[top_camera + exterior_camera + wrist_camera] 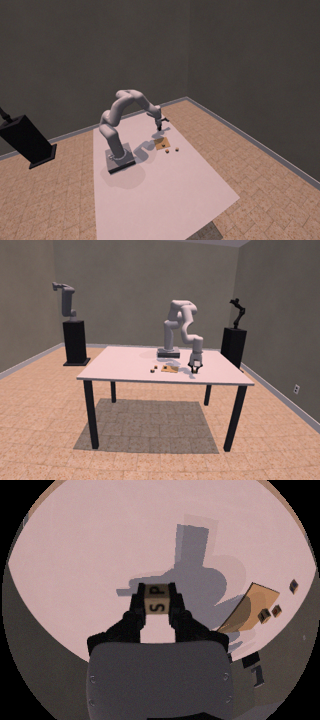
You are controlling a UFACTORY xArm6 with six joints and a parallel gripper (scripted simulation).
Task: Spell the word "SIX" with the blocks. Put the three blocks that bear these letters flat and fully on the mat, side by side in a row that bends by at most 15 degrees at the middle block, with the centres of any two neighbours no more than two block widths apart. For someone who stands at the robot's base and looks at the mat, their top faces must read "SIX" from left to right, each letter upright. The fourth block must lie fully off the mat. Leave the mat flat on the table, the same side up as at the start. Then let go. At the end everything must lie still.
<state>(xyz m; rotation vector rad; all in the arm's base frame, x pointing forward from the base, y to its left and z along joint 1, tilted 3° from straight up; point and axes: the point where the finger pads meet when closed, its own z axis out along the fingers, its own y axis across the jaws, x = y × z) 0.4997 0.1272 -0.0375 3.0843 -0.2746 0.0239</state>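
The tan mat lies 9 cm behind my hand, 19 cm to the right of it and 2 cm below it.
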